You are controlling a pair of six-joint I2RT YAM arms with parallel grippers.
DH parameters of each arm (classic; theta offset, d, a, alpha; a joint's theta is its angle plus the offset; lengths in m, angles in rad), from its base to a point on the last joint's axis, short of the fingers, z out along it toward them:
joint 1: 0 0.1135 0.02 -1.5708
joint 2: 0 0 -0.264 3.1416
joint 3: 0.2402 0 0.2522 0
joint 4: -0.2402 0 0.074 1.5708
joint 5: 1.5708 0 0 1.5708
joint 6: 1.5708 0.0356 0 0
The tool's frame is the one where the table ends.
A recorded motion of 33 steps. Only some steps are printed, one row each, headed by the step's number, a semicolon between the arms.
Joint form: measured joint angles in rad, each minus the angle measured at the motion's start. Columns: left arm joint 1, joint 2, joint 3, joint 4, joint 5, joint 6; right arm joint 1, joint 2, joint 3, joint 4, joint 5, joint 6.
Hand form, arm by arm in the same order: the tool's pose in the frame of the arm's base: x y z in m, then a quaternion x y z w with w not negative. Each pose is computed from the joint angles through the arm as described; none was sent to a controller.
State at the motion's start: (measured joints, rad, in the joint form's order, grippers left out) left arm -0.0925 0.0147 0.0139 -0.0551 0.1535 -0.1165; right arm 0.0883 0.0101 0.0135 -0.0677 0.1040 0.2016
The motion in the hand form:
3: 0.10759 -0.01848 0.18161 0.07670 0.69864 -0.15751 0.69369; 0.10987 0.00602 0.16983 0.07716 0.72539 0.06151 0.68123
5: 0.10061 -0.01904 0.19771 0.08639 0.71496 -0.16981 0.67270; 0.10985 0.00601 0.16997 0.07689 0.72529 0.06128 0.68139
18: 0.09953 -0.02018 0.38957 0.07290 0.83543 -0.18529 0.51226; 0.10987 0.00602 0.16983 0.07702 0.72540 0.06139 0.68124
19: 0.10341 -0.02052 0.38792 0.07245 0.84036 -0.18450 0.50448; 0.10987 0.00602 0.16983 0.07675 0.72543 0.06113 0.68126
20: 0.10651 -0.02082 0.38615 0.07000 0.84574 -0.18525 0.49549; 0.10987 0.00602 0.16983 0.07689 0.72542 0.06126 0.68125
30: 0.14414 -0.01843 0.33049 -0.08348 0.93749 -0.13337 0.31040; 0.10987 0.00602 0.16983 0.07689 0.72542 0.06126 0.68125
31: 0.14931 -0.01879 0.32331 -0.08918 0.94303 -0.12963 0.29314; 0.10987 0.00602 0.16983 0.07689 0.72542 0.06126 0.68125
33: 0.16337 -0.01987 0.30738 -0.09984 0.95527 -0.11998 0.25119; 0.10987 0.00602 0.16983 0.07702 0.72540 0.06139 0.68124
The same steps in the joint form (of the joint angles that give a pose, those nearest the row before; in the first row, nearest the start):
3: 0.0000 0.0001 0.0126 0.0557 0.0866 -0.0004; 0.0001 0.0000 -0.0004 0.0001 0.0001 0.0011
5: -0.0001 0.0011 0.1022 -0.0839 0.1213 0.0000; -0.0001 0.0001 0.0000 0.0000 0.0000 0.0004
18: 0.0000 0.6371 1.0952 -0.8434 0.1575 0.0000; 0.0000 0.0000 -0.0004 0.0001 0.0000 0.0008
19: 0.0000 0.6519 1.0952 -0.8476 0.1572 0.0023; 0.0000 0.0000 -0.0004 0.0000 0.0000 0.0000
20: 0.0000 0.6649 1.0956 -0.8557 0.1576 -0.0004; 0.0000 0.0000 -0.0004 0.0000 0.0000 0.0004
30: 0.0000 0.8396 1.0212 -1.0197 -0.0114 -0.2037; 0.0000 0.0000 -0.0004 0.0000 0.0000 0.0004
31: 0.0000 0.8629 1.0071 -1.0193 -0.0149 -0.2106; 0.0000 0.0000 -0.0004 0.0000 0.0000 0.0004
33: 0.0000 0.9327 0.9857 -1.0178 -0.0214 -0.2217; 0.0000 0.0000 -0.0004 0.0001 0.0000 0.0008

